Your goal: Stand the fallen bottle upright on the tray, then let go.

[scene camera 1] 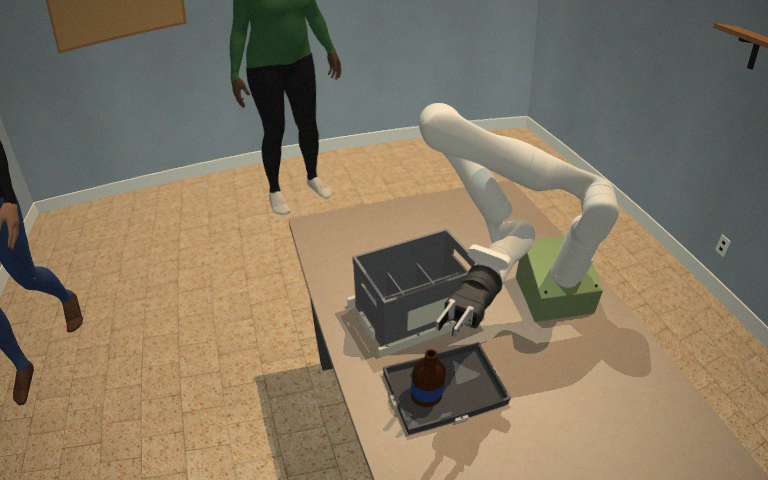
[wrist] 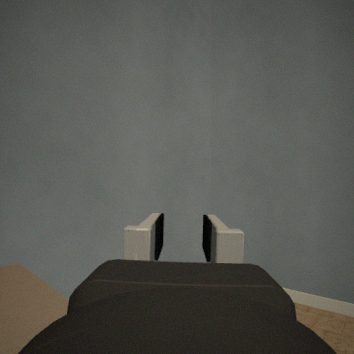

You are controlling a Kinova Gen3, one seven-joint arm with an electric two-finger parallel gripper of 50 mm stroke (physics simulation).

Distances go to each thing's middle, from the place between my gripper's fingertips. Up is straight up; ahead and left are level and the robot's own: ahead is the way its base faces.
Labels:
My gripper is now 10 mm short of the brown bottle (scene camera 1: 428, 376), 60 mm to the left of it and 210 mm above it.

